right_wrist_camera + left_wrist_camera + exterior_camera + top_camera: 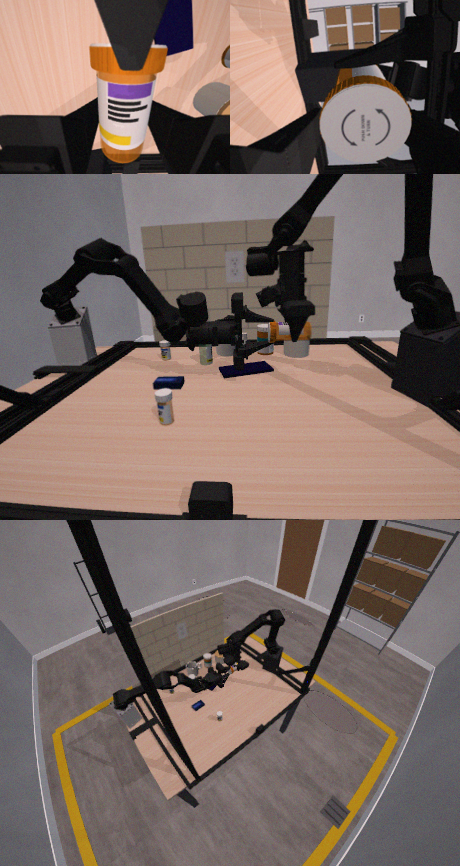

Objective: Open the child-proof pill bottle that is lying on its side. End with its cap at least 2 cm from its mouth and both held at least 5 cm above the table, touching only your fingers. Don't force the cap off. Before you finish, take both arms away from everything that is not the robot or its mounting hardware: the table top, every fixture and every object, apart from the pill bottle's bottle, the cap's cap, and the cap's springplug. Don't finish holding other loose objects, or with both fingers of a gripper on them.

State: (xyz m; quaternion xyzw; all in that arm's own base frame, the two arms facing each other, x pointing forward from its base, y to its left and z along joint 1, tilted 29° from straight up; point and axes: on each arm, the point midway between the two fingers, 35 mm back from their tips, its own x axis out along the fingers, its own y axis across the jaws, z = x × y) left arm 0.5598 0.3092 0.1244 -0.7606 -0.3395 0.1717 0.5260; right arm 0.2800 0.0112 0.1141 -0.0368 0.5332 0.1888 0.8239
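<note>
The white push-and-turn cap lies 3 cm to the right of my left hand and 1 cm ahead of it. Round my left hand: brick panel 35 cm ahead, 15 cm to the left, 9 cm above.
The white push-and-turn cap is 10 mm behind my right hand, 50 mm to the left of it and 10 mm below it. The rest, counted from my right hand: brick panel: 330 mm ahead, 230 mm to the left, 80 mm above.
</note>
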